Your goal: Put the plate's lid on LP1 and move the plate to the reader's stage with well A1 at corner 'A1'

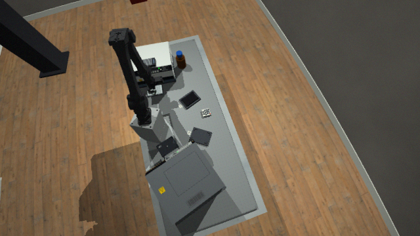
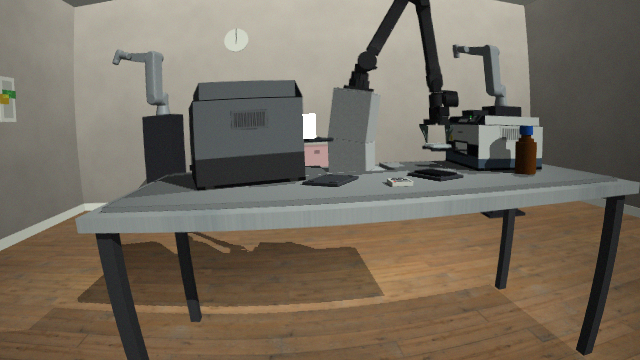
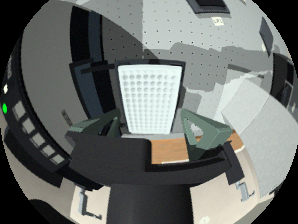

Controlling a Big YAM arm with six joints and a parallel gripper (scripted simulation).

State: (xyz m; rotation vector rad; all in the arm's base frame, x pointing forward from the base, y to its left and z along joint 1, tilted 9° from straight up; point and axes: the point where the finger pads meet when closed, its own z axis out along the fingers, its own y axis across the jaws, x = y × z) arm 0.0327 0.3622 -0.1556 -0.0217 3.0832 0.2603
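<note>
The lidded plate is 20 mm below my hand. Round my hand: brown capped bottle 290 mm to the left, 270 mm ahead.
</note>
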